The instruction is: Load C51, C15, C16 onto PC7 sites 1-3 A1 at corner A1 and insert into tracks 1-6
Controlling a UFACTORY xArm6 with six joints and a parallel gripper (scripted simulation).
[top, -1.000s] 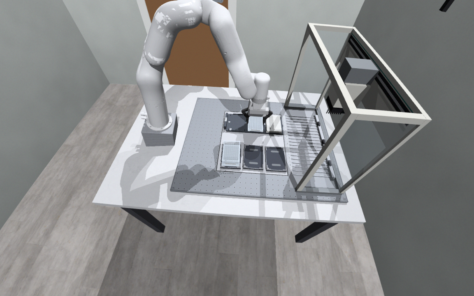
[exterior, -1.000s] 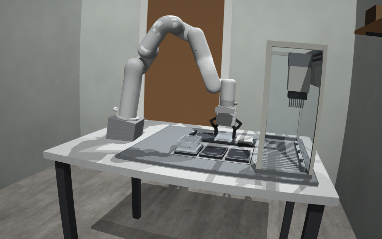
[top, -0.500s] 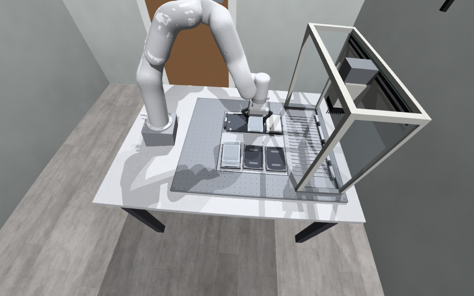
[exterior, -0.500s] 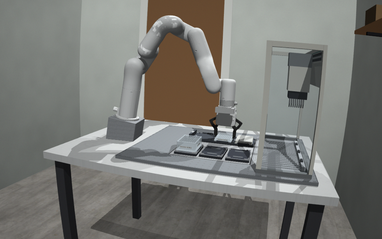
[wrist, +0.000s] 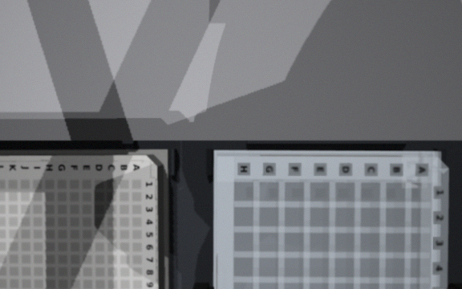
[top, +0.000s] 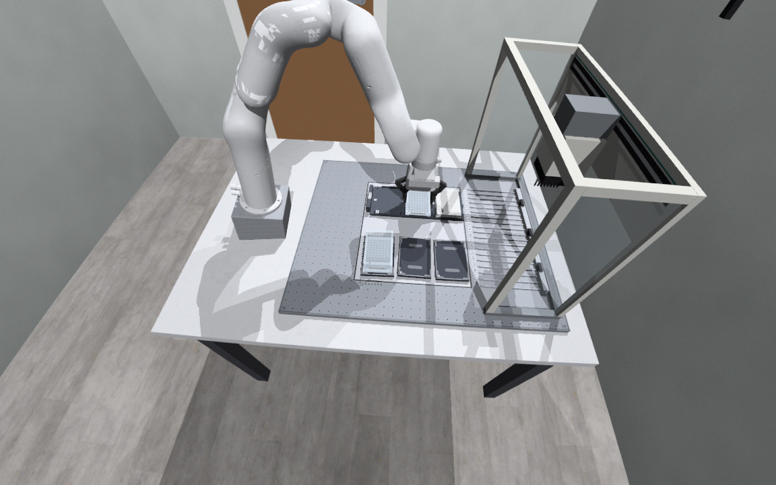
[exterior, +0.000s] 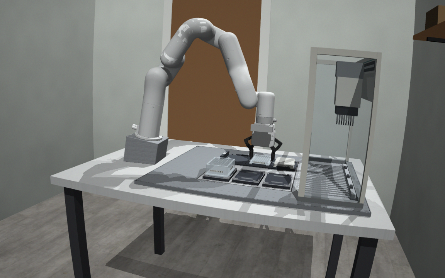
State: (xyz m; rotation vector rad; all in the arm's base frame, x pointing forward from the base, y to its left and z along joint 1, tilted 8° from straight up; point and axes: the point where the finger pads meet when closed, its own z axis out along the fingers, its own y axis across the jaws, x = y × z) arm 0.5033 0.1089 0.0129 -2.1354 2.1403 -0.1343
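Now: the dark carrier PC7 10 mm behind my hand and 10 mm below it. Round my hand: front post: 200 mm ahead, 390 mm to the right, 220 mm above; then nest S3: 100 mm ahead, 230 mm to the right, 20 mm below; then nest S2: 10 mm behind, 230 mm to the right, 20 mm below.
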